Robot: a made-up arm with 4 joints.
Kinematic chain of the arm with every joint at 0, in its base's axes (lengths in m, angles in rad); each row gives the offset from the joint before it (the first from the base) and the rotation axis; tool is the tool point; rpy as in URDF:
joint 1: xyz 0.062 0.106 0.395 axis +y
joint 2: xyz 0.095 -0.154 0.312 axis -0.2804 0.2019 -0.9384
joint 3: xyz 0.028 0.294 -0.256 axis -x
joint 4: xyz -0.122 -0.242 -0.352 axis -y
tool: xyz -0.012 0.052 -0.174 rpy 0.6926 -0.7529 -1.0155
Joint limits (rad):
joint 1: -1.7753..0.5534
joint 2: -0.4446..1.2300
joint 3: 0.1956..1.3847
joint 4: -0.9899..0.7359
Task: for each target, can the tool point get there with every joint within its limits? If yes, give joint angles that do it. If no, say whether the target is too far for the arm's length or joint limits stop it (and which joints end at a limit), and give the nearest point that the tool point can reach.
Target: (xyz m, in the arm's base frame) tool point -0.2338 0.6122 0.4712
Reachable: no: joint limits stop it (at a limit: joint 2, joint 3, joint 4) | nearest point -0.2436 0.0963 0.4737 | short by 0.516 m
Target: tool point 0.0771 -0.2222 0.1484
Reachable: yes | joints -0.0383 -0.0779 0.6624 -0.0287
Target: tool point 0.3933 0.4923 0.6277
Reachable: no: joint limits stop it (at a limit: joint 1, joint 2, joint 3, joint 4) | nearest point 0.4005 0.0661 0.6136 | short by 0.427 m
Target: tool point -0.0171 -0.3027 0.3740
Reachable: yes | joints -0.8147 0.2070 1.1643 0.0218
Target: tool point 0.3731 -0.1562 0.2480
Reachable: yes | joints -1.1767 0.2837 0.3829 0.3338
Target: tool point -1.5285 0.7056 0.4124
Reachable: no: too far | nearest point -0.2948 0.0715 0.2496 | short by 1.397 m
